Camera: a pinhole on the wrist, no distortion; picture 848 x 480 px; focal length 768.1 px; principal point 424.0 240.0 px. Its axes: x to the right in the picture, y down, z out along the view. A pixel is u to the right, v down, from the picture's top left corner.
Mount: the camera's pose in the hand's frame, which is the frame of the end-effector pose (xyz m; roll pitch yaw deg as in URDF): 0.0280 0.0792 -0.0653 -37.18 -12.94 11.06
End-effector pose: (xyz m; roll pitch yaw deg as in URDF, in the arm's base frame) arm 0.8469 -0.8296 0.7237 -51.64 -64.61 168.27
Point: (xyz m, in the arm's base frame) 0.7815 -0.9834 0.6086
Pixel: 168 182
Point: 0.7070 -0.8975 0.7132
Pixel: 801 386
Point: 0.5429 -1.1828 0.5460
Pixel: outside the picture
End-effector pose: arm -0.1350 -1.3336 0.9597 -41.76 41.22 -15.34
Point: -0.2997 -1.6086 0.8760
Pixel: behind the camera
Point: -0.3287 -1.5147 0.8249
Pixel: behind the camera
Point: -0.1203 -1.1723 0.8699
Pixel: 718 327
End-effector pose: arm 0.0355 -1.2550 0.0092 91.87 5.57 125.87
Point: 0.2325 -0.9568 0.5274
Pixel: 732 446
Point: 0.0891 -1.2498 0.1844
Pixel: 288 313
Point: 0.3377 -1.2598 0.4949
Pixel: 269 463
